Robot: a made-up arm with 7 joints. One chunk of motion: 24 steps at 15 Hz.
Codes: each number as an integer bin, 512 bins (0 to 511) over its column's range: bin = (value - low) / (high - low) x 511, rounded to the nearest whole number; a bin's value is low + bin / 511 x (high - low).
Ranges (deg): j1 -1.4..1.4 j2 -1.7..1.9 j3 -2.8..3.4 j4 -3..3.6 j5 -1.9..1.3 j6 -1.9..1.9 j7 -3..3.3
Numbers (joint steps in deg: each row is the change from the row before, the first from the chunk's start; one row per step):
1: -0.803 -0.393 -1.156 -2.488 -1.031 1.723 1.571
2: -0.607 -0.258 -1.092 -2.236 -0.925 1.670 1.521
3: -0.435 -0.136 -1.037 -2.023 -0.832 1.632 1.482
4: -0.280 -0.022 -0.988 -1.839 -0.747 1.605 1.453
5: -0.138 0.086 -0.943 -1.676 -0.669 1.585 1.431
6: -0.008 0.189 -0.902 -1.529 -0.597 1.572 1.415
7: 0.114 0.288 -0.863 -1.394 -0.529 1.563 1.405
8: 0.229 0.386 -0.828 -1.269 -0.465 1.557 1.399
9: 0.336 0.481 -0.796 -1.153 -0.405 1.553 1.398
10: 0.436 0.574 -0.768 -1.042 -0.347 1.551 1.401
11: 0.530 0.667 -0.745 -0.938 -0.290 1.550 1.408
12: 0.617 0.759 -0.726 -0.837 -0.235 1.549 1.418
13: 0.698 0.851 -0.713 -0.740 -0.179 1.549 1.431
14: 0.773 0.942 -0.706 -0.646 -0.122 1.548 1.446
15: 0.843 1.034 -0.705 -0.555 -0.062 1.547 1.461
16: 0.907 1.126 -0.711 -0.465 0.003 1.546 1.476
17: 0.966 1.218 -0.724 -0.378 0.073 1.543 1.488
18: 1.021 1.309 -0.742 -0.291 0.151 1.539 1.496
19: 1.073 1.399 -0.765 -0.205 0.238 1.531 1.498
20: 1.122 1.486 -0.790 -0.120 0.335 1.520 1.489
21: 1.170 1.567 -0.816 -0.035 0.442 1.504 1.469
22: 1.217 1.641 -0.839 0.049 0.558 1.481 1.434
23: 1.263 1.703 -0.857 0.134 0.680 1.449 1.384
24: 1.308 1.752 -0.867 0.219 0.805 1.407 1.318
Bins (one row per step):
1: 109 186 135 40 139 487 371
2: 145 205 141 59 156 480 367
3: 176 222 145 76 171 475 364
4: 204 238 149 90 184 471 361
5: 230 254 153 103 197 469 359
6: 254 268 156 114 208 467 358
7: 276 282 160 124 219 466 357
8: 297 296 163 134 229 465 357
9: 317 310 165 143 239 464 357
10: 335 323 167 152 248 464 357
11: 352 336 169 160 257 464 358
12: 368 349 171 167 266 464 358
13: 383 362 172 175 275 464 359
14: 397 375 173 182 284 464 361
15: 409 388 173 189 294 464 362
16: 421 401 172 196 304 463 363
17: 432 414 171 203 315 463 364
18: 442 427 170 210 328 462 365
19: 451 440 168 216 341 461 365
20: 460 452 166 223 357 460 364
21: 469 464 164 230 374 458 362
22: 478 474 162 236 393 455 360
23: 486 483 160 243 412 450 356
24: 494 490 159 249 432 445 350

